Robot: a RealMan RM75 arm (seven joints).
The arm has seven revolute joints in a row. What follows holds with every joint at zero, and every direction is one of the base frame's.
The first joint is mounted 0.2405 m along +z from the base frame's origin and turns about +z.
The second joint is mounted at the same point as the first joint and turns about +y.
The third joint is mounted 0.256 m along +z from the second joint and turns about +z.
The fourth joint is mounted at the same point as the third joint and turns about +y.
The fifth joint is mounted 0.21 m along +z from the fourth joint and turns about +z.
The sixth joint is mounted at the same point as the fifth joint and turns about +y.
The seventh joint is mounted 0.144 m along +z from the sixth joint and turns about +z.
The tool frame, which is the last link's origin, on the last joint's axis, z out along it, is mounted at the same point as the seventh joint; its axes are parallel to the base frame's.
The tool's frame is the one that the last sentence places.
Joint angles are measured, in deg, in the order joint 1, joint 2, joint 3, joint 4, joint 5, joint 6, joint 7. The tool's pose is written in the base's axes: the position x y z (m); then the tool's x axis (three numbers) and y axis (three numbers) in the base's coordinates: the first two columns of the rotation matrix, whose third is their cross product. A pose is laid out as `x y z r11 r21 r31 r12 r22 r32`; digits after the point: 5 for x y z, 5 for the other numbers.
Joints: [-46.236 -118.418 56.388 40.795 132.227 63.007 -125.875]
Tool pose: -0.20474 0.42782 -0.02114 0.69351 0.67474 0.25254 0.71722 -0.61344 -0.33057
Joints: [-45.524 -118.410 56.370 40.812 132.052 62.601 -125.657]
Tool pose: -0.20983 0.42631 -0.02055 0.68730 0.67905 0.25788 0.72282 -0.60429 -0.33522
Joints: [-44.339 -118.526 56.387 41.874 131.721 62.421 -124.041]
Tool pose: -0.21428 0.42451 -0.01786 0.70155 0.66300 0.26128 0.70907 -0.61288 -0.34872
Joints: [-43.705 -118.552 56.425 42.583 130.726 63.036 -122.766]
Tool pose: -0.21415 0.42272 -0.01646 0.71137 0.65034 0.26647 0.70058 -0.62597 -0.34257
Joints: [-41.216 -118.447 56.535 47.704 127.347 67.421 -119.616]
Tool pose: -0.20688 0.41612 -0.00362 0.75055 0.59460 0.28830 0.66076 -0.68088 -0.31591
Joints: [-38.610 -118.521 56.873 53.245 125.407 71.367 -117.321]
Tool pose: -0.20146 0.40779 0.00881 0.79001 0.53787 0.29425 0.61118 -0.72875 -0.30883
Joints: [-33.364 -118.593 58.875 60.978 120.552 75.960 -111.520]
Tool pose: -0.19757 0.38877 0.02254 0.85504 0.42203 0.30133 0.50596 -0.80631 -0.30639
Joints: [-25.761 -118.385 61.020 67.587 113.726 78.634 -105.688]
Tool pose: -0.20651 0.36220 0.03586 0.88113 0.32933 0.33933 0.43637 -0.84275 -0.31520
